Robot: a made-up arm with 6 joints. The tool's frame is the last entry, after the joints. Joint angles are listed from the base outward. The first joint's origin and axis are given. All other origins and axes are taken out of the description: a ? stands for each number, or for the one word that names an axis. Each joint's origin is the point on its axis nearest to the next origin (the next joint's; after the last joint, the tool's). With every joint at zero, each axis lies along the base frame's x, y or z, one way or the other. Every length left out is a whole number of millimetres.
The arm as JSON. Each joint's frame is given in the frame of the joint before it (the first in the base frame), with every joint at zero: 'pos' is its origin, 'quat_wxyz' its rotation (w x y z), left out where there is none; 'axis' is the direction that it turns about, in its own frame. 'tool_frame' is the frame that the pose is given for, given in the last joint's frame.
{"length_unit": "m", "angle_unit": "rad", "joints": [
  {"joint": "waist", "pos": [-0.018, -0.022, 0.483], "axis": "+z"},
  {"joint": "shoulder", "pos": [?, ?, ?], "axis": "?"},
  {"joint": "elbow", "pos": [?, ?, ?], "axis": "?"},
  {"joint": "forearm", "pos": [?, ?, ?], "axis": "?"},
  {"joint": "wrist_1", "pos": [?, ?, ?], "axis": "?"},
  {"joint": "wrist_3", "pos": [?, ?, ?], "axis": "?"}
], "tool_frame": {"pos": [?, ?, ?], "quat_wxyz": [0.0, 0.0, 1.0, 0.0]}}
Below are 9 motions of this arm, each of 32 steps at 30 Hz.
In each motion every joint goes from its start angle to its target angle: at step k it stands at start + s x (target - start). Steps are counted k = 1, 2, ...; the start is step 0. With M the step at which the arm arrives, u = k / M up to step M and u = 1 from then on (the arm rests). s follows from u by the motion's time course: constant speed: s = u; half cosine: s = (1 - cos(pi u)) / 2; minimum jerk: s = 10 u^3 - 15 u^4 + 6 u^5.
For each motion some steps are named. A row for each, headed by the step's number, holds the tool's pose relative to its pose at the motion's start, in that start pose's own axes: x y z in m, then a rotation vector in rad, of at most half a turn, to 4 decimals.
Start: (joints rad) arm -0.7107 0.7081 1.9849 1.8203 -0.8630 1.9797
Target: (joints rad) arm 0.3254 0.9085 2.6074 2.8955 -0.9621 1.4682
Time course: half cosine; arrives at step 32
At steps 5, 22, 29, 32:
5: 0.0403 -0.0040 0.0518 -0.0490 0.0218 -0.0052
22: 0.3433 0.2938 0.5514 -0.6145 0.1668 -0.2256
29: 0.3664 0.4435 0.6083 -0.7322 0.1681 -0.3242
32: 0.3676 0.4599 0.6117 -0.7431 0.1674 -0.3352

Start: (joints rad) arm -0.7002 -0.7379 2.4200 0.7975 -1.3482 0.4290
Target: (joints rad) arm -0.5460 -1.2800 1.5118 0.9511 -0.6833 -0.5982
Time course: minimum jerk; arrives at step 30
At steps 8, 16, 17, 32:
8: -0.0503 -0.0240 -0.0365 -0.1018 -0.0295 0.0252
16: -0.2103 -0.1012 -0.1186 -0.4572 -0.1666 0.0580
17: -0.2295 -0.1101 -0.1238 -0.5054 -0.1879 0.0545
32: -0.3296 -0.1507 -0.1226 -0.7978 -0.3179 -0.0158

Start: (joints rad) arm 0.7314 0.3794 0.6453 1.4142 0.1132 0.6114
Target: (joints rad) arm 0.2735 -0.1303 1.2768 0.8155 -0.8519 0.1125
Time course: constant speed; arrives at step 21
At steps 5, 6, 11, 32:
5: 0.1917 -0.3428 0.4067 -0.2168 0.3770 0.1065
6: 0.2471 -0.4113 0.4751 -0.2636 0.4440 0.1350
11: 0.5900 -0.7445 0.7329 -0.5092 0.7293 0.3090
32: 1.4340 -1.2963 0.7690 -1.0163 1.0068 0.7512

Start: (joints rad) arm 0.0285 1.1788 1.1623 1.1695 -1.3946 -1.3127
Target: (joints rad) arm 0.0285 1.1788 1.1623 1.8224 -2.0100 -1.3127
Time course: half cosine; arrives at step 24
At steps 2, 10, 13, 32:
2: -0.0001 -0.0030 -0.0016 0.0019 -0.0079 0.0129
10: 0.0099 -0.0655 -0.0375 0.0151 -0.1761 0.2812
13: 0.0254 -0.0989 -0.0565 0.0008 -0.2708 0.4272
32: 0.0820 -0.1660 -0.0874 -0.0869 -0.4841 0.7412

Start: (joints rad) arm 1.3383 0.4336 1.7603 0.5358 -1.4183 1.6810
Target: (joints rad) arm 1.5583 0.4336 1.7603 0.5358 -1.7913 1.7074
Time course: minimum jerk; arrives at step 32
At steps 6, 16, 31, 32:
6: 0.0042 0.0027 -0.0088 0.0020 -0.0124 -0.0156
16: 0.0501 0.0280 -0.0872 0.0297 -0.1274 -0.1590
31: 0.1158 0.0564 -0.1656 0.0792 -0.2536 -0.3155
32: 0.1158 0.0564 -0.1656 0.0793 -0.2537 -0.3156

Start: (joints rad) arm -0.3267 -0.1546 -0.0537 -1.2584 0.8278 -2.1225
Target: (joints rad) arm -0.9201 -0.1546 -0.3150 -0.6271 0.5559 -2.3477
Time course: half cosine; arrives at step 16
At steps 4, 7, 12, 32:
4: -0.0760 0.1102 -0.0234 0.0836 0.0371 -0.0095
7: -0.1869 0.3195 -0.0569 0.2356 0.0716 -0.0280
12: -0.3046 0.7304 -0.0947 0.5034 0.0398 -0.0755
32: -0.3190 0.8721 -0.1016 0.5856 0.0054 -0.0969

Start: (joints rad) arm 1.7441 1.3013 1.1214 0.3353 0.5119 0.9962
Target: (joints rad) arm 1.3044 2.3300 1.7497 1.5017 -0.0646 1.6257
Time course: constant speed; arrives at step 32
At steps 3, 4, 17, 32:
3: 0.0414 0.1197 0.1304 0.1593 0.0311 -0.1029
4: 0.0587 0.1588 0.1742 0.2118 0.0407 -0.1380
17: 0.4338 0.6142 0.7188 0.8617 0.1093 -0.6265
32: 1.1173 0.9739 1.1563 1.5220 0.0055 -1.2365

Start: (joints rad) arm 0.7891 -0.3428 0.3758 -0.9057 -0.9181 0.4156
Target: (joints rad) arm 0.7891 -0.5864 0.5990 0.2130 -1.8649 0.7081
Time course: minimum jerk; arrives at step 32
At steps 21, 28, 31, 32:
21: 0.4860 0.2653 -0.0122 0.6173 0.7035 0.4948
28: 0.6560 0.3351 -0.0015 0.6227 0.8827 0.6747
31: 0.6692 0.3409 -0.0002 0.6199 0.8954 0.6882
32: 0.6695 0.3410 -0.0002 0.6198 0.8956 0.6884

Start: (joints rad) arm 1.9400 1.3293 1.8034 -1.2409 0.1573 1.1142
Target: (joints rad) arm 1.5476 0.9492 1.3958 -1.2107 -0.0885 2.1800
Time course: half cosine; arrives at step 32
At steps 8, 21, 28, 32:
8: -0.0242 -0.1120 -0.0436 0.1892 0.0108 0.0162
21: -0.0364 -0.5600 -0.2477 0.9409 0.0943 0.0646
28: -0.0050 -0.7246 -0.3374 1.2243 0.1431 0.0711
32: 0.0022 -0.7516 -0.3530 1.2717 0.1521 0.0712

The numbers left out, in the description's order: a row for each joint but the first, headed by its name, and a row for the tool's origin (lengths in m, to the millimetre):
shoulder: xyz 0.192 0.017 0.0, axis +y
elbow: xyz -0.024 0.0 0.743, axis -y
forearm: xyz 1.408 0.0 0.151, axis -x
wrist_1: xyz 0.0 -0.018 0.021, axis -y
wrist_3: xyz 0.244 0.0 0.017, axis -x
tool: xyz 0.0 0.027 0.025

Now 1 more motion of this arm.
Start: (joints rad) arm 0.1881 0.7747 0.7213 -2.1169 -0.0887 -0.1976
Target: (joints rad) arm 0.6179 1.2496 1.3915 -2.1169 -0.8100 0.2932
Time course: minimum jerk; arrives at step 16
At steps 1, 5, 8, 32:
1: -0.0008 -0.0014 0.0022 0.0011 0.0026 0.0006
5: -0.0519 -0.1177 0.1770 0.0892 0.2101 0.0431
8: -0.0676 -0.3424 0.4923 0.2314 0.5925 0.0727
32: 0.0999 -0.6986 0.9388 0.3862 1.1979 -0.0097

